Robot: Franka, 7 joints.
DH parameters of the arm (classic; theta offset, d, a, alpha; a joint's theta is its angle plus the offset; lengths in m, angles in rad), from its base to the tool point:
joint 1: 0 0.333 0 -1.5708
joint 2: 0 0 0 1.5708
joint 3: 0 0.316 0.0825 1.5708
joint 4: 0 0 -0.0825 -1.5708
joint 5: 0 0.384 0 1.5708
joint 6: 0 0 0.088 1.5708
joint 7: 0 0.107 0 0
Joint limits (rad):
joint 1: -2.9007..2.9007
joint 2: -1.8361..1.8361
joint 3: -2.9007..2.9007
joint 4: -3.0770..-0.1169
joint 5: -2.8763..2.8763
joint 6: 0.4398..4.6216
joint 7: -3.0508..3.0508
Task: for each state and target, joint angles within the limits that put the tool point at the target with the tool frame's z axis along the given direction. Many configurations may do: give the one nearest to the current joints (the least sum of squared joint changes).
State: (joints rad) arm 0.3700 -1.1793 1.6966 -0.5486 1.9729 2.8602 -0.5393
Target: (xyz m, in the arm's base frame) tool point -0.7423 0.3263 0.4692 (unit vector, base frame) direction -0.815 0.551 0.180
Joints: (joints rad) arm -0.1862 -1.5829 1.3280 -0.4428 1.5504 3.2331 -0.5393
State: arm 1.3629 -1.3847 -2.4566 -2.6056 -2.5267 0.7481 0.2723
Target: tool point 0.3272 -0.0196 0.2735 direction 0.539 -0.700 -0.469
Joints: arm 1.2520 -1.7523 -1.6419 -3.0682 -2.7604 1.0296 0.2723
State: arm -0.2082 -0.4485 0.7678 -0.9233 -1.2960 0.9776 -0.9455
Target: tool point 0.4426 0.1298 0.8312 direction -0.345 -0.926 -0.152
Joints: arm 0.0784 0.2095 0.6351 -1.0993 -1.8980 0.5545 -0.9455
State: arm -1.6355 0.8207 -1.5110 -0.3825 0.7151 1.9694 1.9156
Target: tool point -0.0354 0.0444 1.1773 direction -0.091 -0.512 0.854
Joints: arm -1.7684 -0.0748 -0.7094 -0.1180 0.8572 2.6028 1.9156
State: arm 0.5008 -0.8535 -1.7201 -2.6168 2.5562 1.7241 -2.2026
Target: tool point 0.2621 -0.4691 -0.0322 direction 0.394 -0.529 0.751
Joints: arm 1.1268 -1.6726 -2.4459 -1.7419 1.7679 1.3078 -2.2026
